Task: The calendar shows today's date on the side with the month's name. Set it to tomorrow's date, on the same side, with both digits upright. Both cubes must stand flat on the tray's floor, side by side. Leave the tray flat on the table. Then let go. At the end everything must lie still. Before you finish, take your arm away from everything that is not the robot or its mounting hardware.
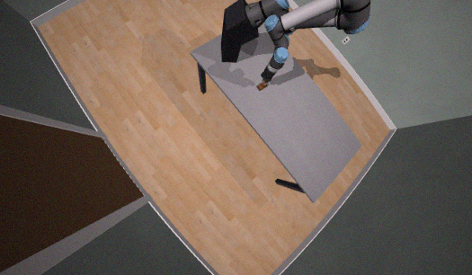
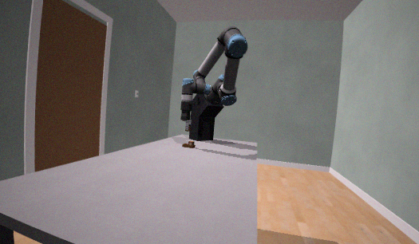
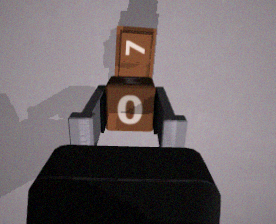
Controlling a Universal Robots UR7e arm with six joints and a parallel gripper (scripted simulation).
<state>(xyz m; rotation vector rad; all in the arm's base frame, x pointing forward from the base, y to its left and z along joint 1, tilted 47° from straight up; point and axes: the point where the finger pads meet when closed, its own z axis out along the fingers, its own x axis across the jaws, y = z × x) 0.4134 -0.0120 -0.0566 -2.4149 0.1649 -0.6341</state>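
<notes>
Now: hand 10 mm above the brown wooden cube. Also, from my hand: calendar tray (130 mm below, 10 mm to the left).
</notes>
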